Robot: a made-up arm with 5 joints.
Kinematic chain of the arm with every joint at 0, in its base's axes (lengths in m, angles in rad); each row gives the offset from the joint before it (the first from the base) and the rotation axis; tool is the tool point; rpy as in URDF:
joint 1: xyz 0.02 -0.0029 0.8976 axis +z
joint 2: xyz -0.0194 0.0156 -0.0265 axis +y
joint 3: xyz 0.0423 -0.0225 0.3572 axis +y
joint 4: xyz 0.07 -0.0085 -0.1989 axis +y
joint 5: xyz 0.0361 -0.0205 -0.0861 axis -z
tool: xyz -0.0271 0 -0.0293 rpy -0.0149 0.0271 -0.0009
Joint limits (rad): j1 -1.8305..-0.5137 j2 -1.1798..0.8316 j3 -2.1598..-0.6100 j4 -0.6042..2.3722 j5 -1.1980..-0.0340
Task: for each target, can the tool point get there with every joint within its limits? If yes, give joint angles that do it. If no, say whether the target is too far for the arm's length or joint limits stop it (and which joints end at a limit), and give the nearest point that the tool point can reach.
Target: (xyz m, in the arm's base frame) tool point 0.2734 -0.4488 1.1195
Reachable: yes | joints -0.9635 0.4996 -1.6700 -0.0266 -0.3981
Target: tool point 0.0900 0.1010 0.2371
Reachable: no: joint limits stop it (at a limit: joint 1, joint 2, joint 3, joint 5) | nearest point 0.2195 -0.1577 0.7657 | short by 0.603 m
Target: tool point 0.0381 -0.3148 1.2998
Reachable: yes | joints -1.3473 -0.0884 -1.4533 0.0483 -0.6137
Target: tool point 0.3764 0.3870 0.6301
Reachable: no: joint limits stop it (at a limit: joint 1, joint 2, joint 3, joint 4, joint 5) | nearest point 0.0385 0.2100 1.0565 | short by 0.572 m
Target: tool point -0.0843 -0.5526 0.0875
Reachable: no: too far | nearest point -0.0484 -0.3636 0.7635 | short by 0.703 m
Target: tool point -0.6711 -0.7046 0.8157
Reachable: no: too far | nearest point -0.1862 -0.5408 0.9443 | short by 0.528 m
